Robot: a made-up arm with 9 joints.
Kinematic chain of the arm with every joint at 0, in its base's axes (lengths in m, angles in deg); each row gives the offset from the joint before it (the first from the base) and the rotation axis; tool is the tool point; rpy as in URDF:
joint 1: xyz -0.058 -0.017 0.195 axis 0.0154 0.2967 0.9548
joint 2: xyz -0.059 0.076 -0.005 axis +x
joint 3: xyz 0 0.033 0.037 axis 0.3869 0.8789 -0.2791
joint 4: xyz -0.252 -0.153 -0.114 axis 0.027 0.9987 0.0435
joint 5: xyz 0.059 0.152 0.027 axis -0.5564 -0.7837 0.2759
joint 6: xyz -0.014 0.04 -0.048 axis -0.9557 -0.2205 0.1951
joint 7: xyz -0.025 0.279 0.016 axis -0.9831 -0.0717 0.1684
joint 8: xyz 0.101 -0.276 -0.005 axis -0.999 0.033 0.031
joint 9: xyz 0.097 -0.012 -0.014 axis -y
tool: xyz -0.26 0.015 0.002 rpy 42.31 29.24 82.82
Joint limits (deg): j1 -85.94..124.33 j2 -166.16..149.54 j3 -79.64..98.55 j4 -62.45..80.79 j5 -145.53..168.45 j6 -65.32..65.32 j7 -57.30..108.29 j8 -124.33..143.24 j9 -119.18..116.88
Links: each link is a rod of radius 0.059 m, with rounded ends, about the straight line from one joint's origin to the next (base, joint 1, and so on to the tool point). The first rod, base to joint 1, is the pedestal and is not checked.
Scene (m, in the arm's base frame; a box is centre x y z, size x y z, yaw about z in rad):
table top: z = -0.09
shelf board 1: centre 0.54 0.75 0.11 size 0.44 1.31 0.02 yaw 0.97
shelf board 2: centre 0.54 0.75 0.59 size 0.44 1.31 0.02 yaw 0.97
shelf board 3: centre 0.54 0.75 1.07 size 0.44 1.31 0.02 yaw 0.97
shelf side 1: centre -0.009 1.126 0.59 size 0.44 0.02 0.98 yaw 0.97
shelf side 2: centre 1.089 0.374 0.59 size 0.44 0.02 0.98 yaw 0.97
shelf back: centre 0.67 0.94 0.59 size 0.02 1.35 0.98 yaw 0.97
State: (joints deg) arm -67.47 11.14 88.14 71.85 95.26 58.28 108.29 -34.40 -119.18
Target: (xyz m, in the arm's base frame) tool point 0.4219 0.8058 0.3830
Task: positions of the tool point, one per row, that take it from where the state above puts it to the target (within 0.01 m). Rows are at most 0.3 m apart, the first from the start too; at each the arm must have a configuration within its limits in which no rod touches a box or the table.
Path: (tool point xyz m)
1: 0.2804 0.8065 0.8076
2: 0.2516 0.6914 0.8451
3: 0.1647 0.5814 0.8808
4: 0.0335 0.4881 0.8959
5: 0.2744 0.4606 0.7962
6: 0.4593 0.3616 0.6656
7: 0.5686 0.2175 0.5241
8: 0.5989 0.0590 0.3898
9: 0.6612 0.2560 0.3359
10: 0.6444 0.4780 0.3188
11: 0.5554 0.6722 0.3354
12: 0.4220 0.8057 0.3829

